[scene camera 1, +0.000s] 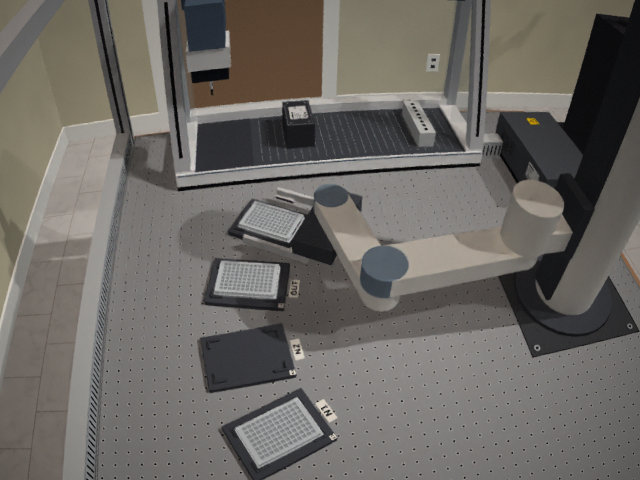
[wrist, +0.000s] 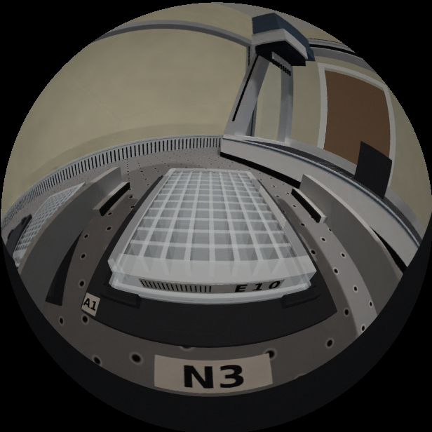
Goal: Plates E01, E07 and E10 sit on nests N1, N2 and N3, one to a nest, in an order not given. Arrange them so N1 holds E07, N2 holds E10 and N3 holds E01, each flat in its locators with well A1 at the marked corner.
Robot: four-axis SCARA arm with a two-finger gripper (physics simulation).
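Places are measured from the arm's base along level axes (x ahead, y left, z up), in centimetres.
Where they show: gripper, fingertip midpoint: (scene camera 1: 261,214); arm's base at its link origin: (scene camera 1: 562,294).
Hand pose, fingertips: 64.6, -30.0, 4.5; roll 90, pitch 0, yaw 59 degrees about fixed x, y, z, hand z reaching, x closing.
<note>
Things, the pixels of their centre, and the offset from my fingertips, as dx, dy, dz. "pt": a spot on its surface instead.
- Plate E10 at the middle of its body: (scene camera 1: 271,221) -2.0, +1.3, -1.3
- nest N3 at a spot on its surface: (scene camera 1: 235,230) pt +6.2, +2.3, -2.0
- second plate at the middle of its body: (scene camera 1: 247,279) +4.4, +17.6, -1.3
- OUT nest at a spot on its surface: (scene camera 1: 283,287) pt -2.8, +20.0, -2.0
- third plate at the middle of its body: (scene camera 1: 278,431) +1.8, +52.4, -1.3
- nest N1 at the middle of its body: (scene camera 1: 278,434) +1.8, +52.3, -2.4
- Nest N2 at the middle of its body: (scene camera 1: 246,356) +5.9, +35.6, -2.3
- black box at a spot on its surface: (scene camera 1: 298,124) pt -11.1, -21.8, +8.7
- white strip block at a spot on its surface: (scene camera 1: 419,124) pt -43.0, -22.5, +6.2
- white head at a spot on its surface: (scene camera 1: 206,36) pt +9.1, -16.5, +37.8
Plate E10 (scene camera 1: 271,221) (wrist: 212,220) lies on nest N3 (scene camera 1: 235,230) (wrist: 215,322); its barcode and label face the wrist camera. The A1 mark is at the nest's near left corner in the wrist view. My gripper (scene camera 1: 261,215) (wrist: 211,174) is open, its fingers along both long sides of E10 and apart from it. A second plate (scene camera 1: 248,279) (wrist: 45,215) lies on the OUT nest (scene camera 1: 283,287). A third plate (scene camera 1: 279,431) lies on nest N1 (scene camera 1: 241,449). Their labels cannot be read. Nest N2 (scene camera 1: 248,357) is empty, its corner locators showing.
A framed deck (scene camera 1: 330,169) stands behind N3, with a black box (scene camera 1: 298,124) and a white strip block (scene camera 1: 419,124) on it. A blue and white head (scene camera 1: 206,36) (wrist: 280,37) hangs above its left end. The arm's column (scene camera 1: 594,217) stands at the right.
</note>
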